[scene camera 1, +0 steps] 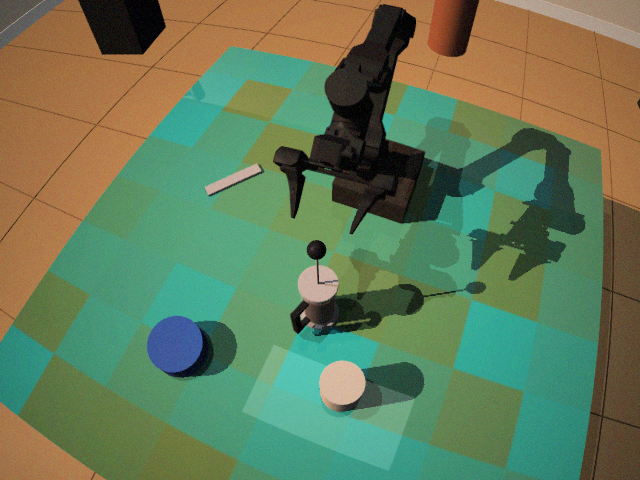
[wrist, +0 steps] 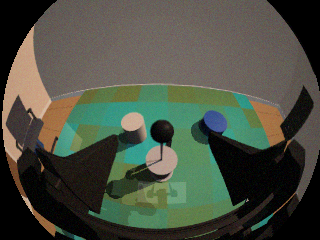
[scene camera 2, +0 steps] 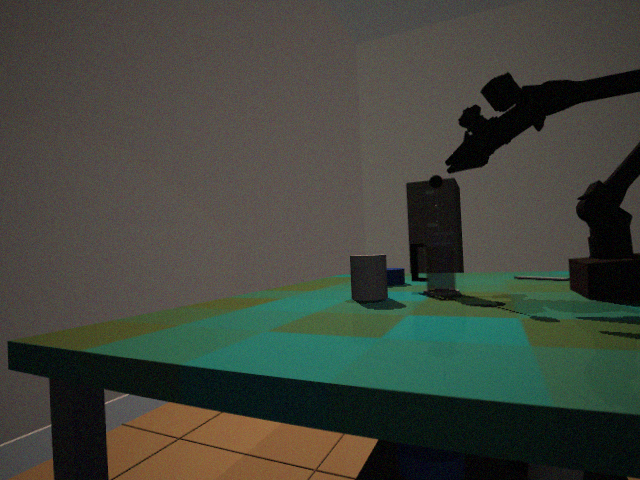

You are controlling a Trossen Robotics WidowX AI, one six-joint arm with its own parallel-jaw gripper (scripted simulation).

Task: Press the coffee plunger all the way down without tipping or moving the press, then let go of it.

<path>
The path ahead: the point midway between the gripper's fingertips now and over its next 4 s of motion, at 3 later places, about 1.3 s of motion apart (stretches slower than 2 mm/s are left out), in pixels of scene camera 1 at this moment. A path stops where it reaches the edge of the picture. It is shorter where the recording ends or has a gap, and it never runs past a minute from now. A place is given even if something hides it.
The gripper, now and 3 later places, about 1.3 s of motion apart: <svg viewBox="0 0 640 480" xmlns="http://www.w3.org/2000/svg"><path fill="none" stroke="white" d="M321 225L315 252L312 271L310 293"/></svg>
</path>
